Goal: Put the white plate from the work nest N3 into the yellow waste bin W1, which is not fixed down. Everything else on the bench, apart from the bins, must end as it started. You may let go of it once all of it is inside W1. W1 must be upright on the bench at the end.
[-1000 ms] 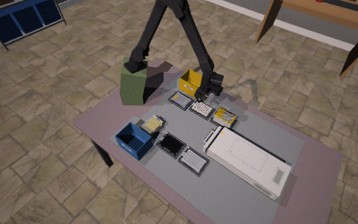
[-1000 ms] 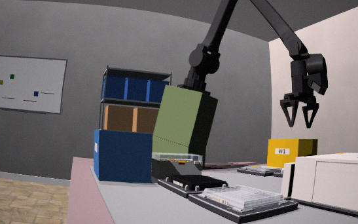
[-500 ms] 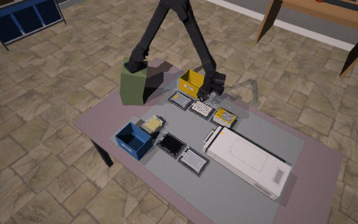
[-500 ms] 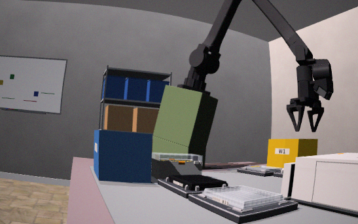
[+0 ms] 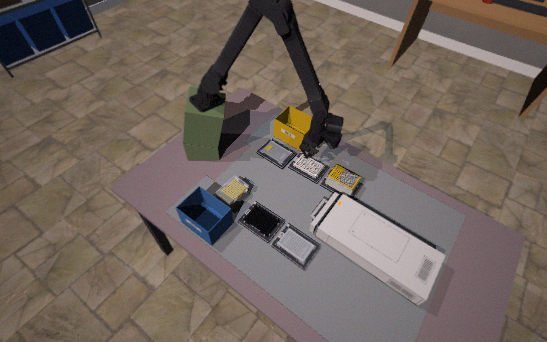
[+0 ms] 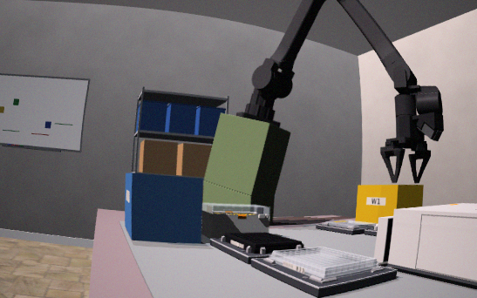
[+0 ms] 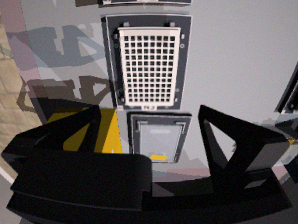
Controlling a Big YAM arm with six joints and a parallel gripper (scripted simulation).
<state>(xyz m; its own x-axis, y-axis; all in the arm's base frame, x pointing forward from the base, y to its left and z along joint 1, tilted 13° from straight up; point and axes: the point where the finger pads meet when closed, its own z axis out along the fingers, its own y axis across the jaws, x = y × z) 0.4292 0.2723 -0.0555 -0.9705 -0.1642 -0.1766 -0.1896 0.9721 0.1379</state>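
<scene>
My hand is 110 mm above the white plate. Also, from my hand: grey lidded plate (170 mm behind, 110 mm below, 50 mm to the right); yellow tip box (170 mm ahead, 80 mm below, 30 mm to the left); dark nest N3 (130 mm below).
</scene>
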